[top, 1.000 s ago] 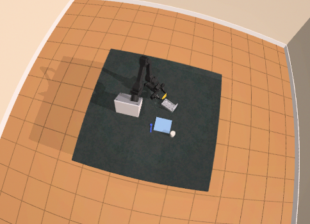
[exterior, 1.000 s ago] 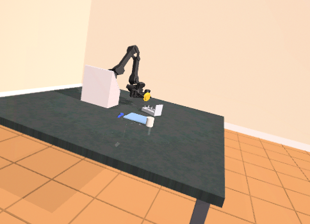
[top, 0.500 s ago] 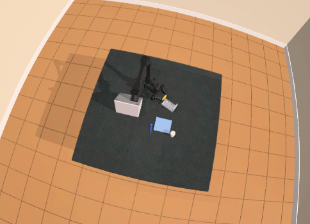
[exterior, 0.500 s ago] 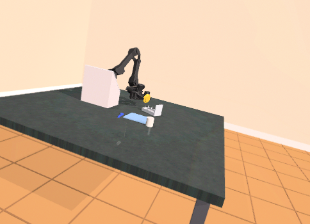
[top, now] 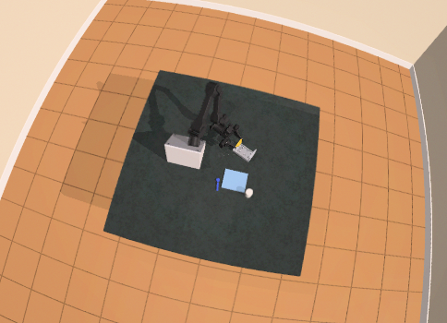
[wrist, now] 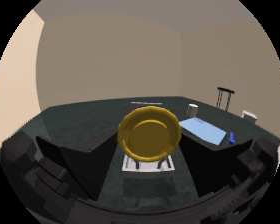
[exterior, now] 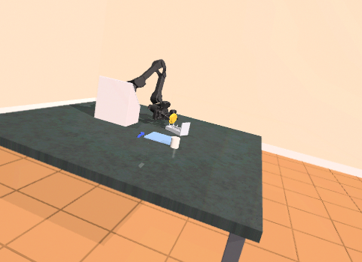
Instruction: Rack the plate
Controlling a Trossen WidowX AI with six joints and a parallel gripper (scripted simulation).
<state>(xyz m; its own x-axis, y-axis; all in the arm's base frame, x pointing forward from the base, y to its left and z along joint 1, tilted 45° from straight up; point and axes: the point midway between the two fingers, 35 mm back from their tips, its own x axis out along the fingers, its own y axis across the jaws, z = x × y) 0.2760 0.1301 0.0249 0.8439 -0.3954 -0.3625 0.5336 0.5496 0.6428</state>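
The dish rack lies 40 mm ahead of my gripper tip, 30 mm to the right of it and 50 mm below it. The rest, counted from my gripper tip: plate 10 mm behind; white cup 80 mm ahead, 320 mm to the right, 50 mm below; blue spoon 120 mm behind, 260 mm to the right, 70 mm below.
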